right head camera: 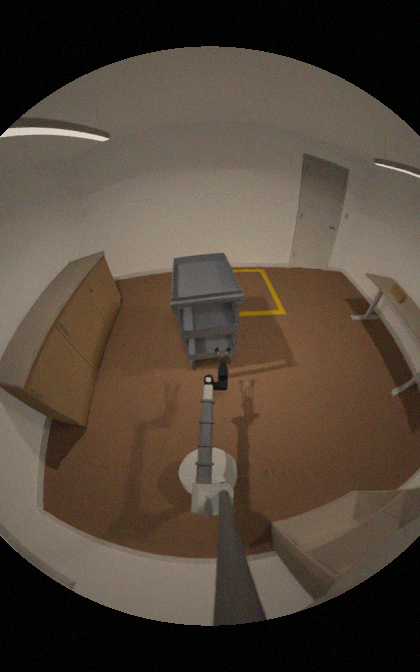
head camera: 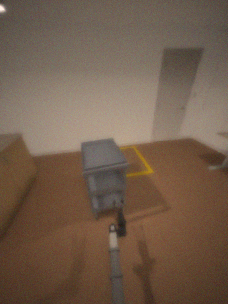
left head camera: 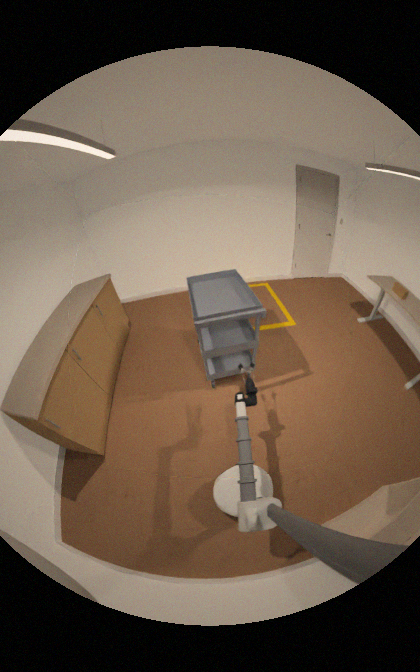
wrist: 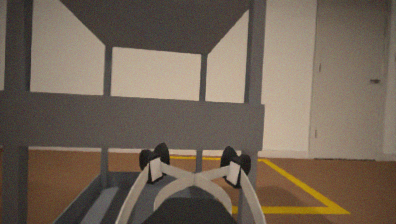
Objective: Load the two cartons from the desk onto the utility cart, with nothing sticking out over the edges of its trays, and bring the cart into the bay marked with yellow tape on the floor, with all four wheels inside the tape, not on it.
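Places are measured from the robot's base along level axes (x ahead, y left, z up), in centimetres.
Where they show: gripper, fingertip midpoint: (head camera: 117, 200) (wrist: 195, 157).
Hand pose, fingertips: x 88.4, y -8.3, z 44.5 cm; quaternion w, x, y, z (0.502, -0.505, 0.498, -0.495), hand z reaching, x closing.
After its pixels a point has its place.
The grey three-tray utility cart (head camera: 104, 155) {x 129.2, y 2.7, z 76.7 cm} (left head camera: 220, 295) (right head camera: 202, 277) (wrist: 130, 120) {x 100.4, y 3.5, z 47.4 cm} stands upright left of the yellow tape bay (head camera: 143, 159) {x 222.5, y -85.2, z -2.5 cm} (left head camera: 280, 304) (right head camera: 272, 291) (wrist: 302, 185) {x 215.4, y -84.6, z -2.6 cm}, hiding part of it. No carton shows on its top tray. My gripper (head camera: 118, 203) {x 88.4, y -8.3, z 44.5 cm} (left head camera: 246, 367) (right head camera: 222, 350) (wrist: 195, 157) {x 88.4, y -8.3, z 44.5 cm} is open and empty, its fingers apart at the cart's near end, towards the right corner post, low beside the middle tray's rim in the wrist view. Contact cannot be told. One brown carton (left head camera: 400, 290) (right head camera: 397, 293) lies on the desk (left head camera: 382, 281) (right head camera: 378, 281) at right. A second carton does not show.
A wooden cabinet (head camera: 15, 175) {x 146.7, y 131.7, z 44.1 cm} (left head camera: 90, 350) (right head camera: 80, 335) stands along the left wall. A pale open shelf or box (right head camera: 310, 535) is at lower right, near my base (right head camera: 187, 470). The back wall, with a door (head camera: 176, 95) {x 308.0, y -183.7, z 121.2 cm} (left head camera: 315, 225) (right head camera: 320, 215) (wrist: 350, 85) {x 307.5, y -177.9, z 82.8 cm}, is behind the bay.
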